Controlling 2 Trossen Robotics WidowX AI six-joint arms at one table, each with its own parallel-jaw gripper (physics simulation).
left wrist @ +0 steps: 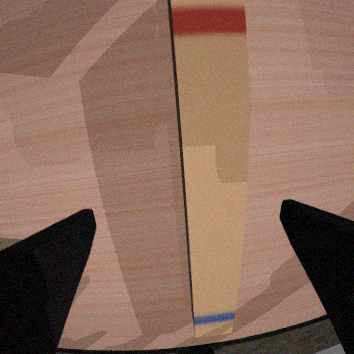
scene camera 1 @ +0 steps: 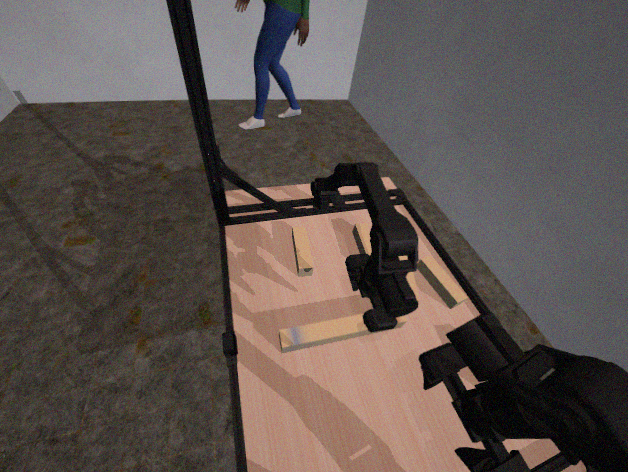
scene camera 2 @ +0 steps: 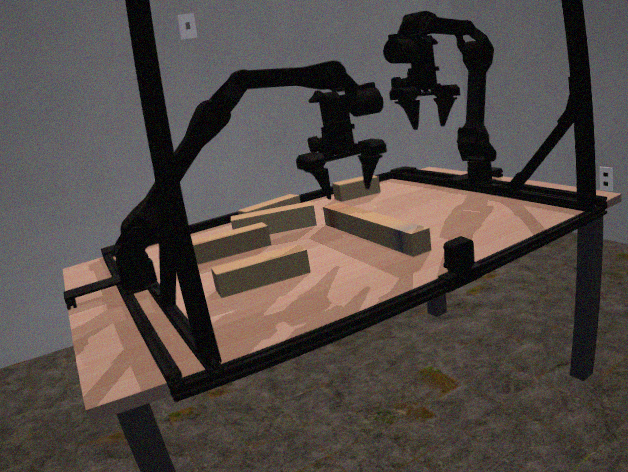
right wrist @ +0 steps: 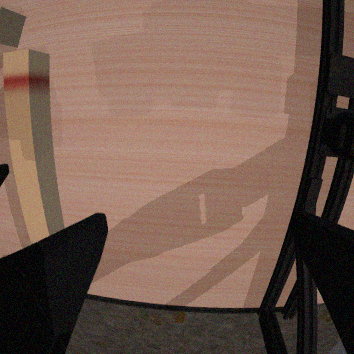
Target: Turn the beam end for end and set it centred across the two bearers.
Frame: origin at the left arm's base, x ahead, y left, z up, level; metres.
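Seen in the pictures: left gripper, fingertip midpoint: (left wrist: pixel 188 214) (scene camera 1: pixel 360 306) (scene camera 2: pixel 348 193); right gripper, fingertip midpoint: (scene camera 1: pixel 440 417) (scene camera 2: pixel 429 127) (right wrist: pixel 201 222); left arm's base, link origin: (scene camera 1: pixel 320 203) (scene camera 2: pixel 139 286); right arm's base, link origin: (scene camera 2: pixel 480 181) (right wrist: pixel 341 132).
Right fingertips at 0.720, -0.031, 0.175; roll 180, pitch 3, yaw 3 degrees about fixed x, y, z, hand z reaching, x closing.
Observation:
Offsets run from my right fingertips to a thing's middle, as dx, dy, dz. "*": to the spot under its first point.
The beam @[-0.235, -0.049, -0.172] (scene camera 1: pixel 324 333) (scene camera 2: pixel 375 223) (left wrist: pixel 215 125) (right wrist: pixel 20 120) is a long pale wooden bar lying flat on the table. The left wrist view shows a wide red band towards one end and a narrow blue band near the other. Several shorter wooden blocks lie around; I cannot tell which two are the bearers. One block @[-0.512, -0.096, -0.172] (scene camera 1: pixel 303 251) (scene camera 2: pixel 261 271) and a second block @[-0.488, +0.126, -0.172] (scene camera 1: pixel 361 238) (scene camera 2: pixel 233 241) lie roughly side by side. My left gripper (scene camera 1: pixel 369 296) (scene camera 2: pixel 348 192) (left wrist: pixel 188 214) is open above the beam, its fingers either side of it. My right gripper (scene camera 1: pixel 444 416) (scene camera 2: pixel 430 126) (right wrist: pixel 201 222) is open and high over the table.
A third block @[-0.350, +0.194, -0.169] (scene camera 2: pixel 274 218) and a fourth block @[-0.305, +0.310, -0.172] (scene camera 1: pixel 441 284) (scene camera 2: pixel 269 204) lie towards the wall side. Another block @[-0.038, +0.298, -0.171] (scene camera 2: pixel 356 188) lies behind the left gripper in scene camera 2. Black rails edge the table, with a small black box @[* -0.255, -0.337, -0.139] (scene camera 1: pixel 229 343) (scene camera 2: pixel 458 253) on one.

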